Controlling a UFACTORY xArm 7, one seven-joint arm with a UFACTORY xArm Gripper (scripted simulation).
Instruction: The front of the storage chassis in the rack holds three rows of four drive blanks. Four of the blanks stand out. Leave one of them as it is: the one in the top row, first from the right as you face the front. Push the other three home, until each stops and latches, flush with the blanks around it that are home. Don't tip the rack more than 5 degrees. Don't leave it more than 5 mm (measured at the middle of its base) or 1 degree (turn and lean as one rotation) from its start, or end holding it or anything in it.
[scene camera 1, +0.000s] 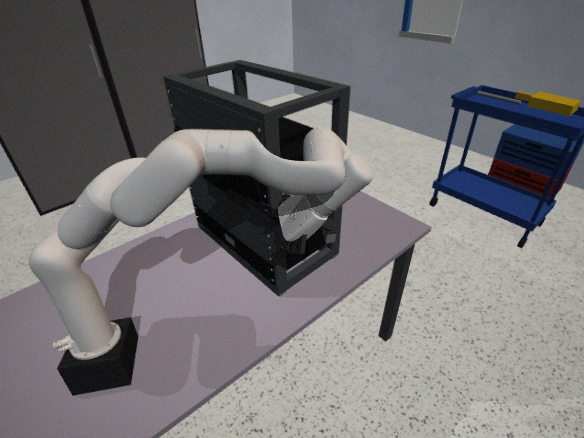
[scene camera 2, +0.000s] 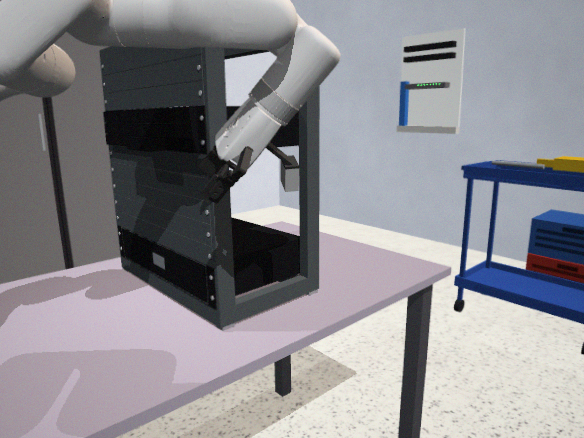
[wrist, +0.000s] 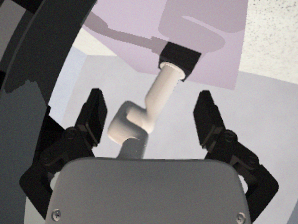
Labels:
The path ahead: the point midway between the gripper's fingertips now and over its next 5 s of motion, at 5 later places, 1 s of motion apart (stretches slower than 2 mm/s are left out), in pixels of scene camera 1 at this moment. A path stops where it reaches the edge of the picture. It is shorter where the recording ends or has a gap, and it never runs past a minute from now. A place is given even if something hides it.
My gripper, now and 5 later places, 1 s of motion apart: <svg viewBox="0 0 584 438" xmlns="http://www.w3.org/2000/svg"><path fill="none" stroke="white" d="M273 240L273 242L276 253L278 277L276 320L254 393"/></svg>

